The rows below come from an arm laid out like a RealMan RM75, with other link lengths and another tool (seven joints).
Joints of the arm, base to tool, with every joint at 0 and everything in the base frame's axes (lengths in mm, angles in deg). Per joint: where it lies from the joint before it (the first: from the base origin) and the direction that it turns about. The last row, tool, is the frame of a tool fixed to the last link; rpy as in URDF.
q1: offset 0.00 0.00 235.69 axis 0 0 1
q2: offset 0.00 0.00 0.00 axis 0 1 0
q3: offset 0.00 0.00 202.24 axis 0 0 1
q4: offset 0.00 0.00 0.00 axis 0 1 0
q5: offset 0.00 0.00 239.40 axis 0 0 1
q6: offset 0.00 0.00 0.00 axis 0 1 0
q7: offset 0.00 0.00 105.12 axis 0 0 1
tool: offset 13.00 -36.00 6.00 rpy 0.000 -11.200 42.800
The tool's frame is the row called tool.
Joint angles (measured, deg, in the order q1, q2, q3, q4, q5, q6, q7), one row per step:
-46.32, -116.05, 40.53, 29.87, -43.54, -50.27, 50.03
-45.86, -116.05, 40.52, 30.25, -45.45, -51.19, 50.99
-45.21, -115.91, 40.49, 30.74, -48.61, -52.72, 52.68
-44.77, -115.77, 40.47, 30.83, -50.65, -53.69, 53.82
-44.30, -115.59, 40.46, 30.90, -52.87, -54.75, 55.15
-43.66, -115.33, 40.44, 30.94, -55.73, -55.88, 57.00
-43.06, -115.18, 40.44, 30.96, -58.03, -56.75, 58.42
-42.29, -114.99, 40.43, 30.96, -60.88, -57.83, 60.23
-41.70, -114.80, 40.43, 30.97, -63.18, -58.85, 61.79
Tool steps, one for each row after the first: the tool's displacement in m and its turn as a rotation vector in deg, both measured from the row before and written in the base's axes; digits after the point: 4 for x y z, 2 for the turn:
0.0006, -0.0008, 0.0004, 0.13, -1.43, -0.58
0.0014, -0.0008, 0.0016, 0.28, -2.25, -1.16
0.0002, -0.0009, 0.0006, 0.12, -1.44, -0.69
0.0003, -0.0009, 0.0009, 0.18, -1.49, -0.87
-0.0001, -0.0011, 0.0019, 0.51, -1.72, -1.15
-0.0006, -0.0014, 0.0012, 0.47, -1.42, -0.81
-0.0010, -0.0019, 0.0018, 0.68, -1.72, -1.04
-0.0003, -0.0014, 0.0018, 0.55, -1.32, -1.05

